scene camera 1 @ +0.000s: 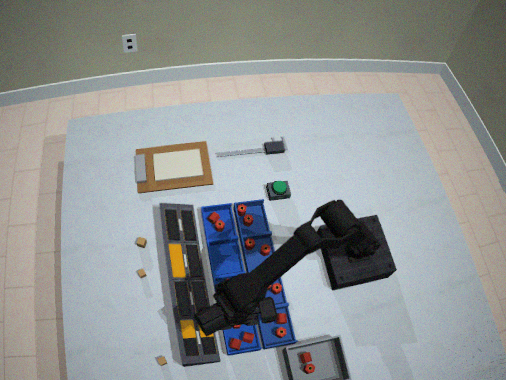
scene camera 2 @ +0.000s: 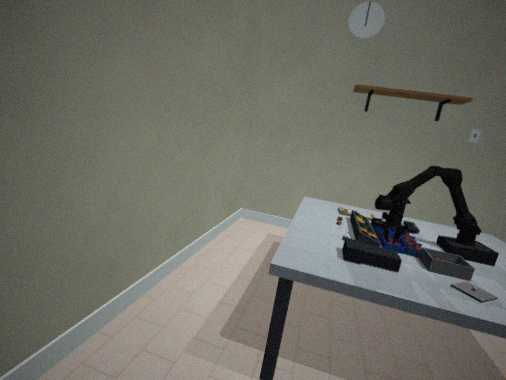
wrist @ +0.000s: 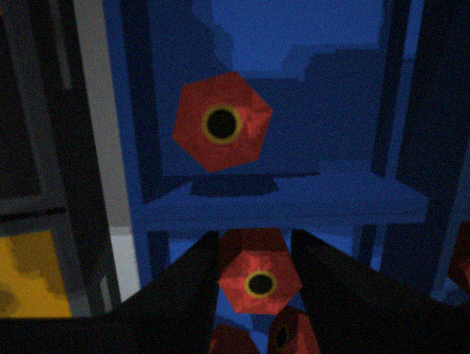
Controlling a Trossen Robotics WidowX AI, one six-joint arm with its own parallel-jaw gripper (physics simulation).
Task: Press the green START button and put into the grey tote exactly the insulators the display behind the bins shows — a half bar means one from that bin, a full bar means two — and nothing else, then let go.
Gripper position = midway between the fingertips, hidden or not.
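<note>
Scene camera 1: my gripper (scene camera 1: 236, 322) is visible. Scene camera 2 gives a dark block (scene camera 2: 354, 251). In the wrist view, a dark display strip (wrist: 48, 46) and my gripper (wrist: 255, 241).
</note>
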